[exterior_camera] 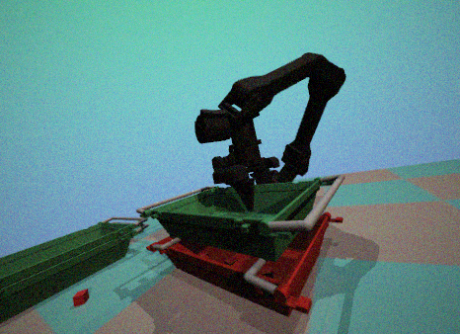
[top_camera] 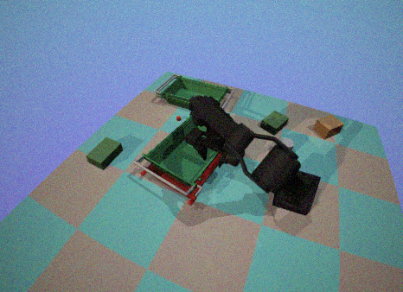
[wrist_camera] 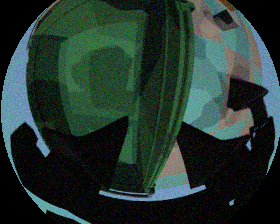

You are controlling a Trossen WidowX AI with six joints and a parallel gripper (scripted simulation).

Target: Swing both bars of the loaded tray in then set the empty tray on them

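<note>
The green tray lies 80 mm ahead of my gripper tip, 30 mm above it and 20 mm to the right of it. Also, from my gripper tip: grey cylinder 250 mm behind, 220 mm to the right, 40 mm below; then small red block 260 mm to the right, 240 mm ahead, 70 mm below; then red cube 300 mm to the right, 70 mm below, 70 mm behind.
</note>
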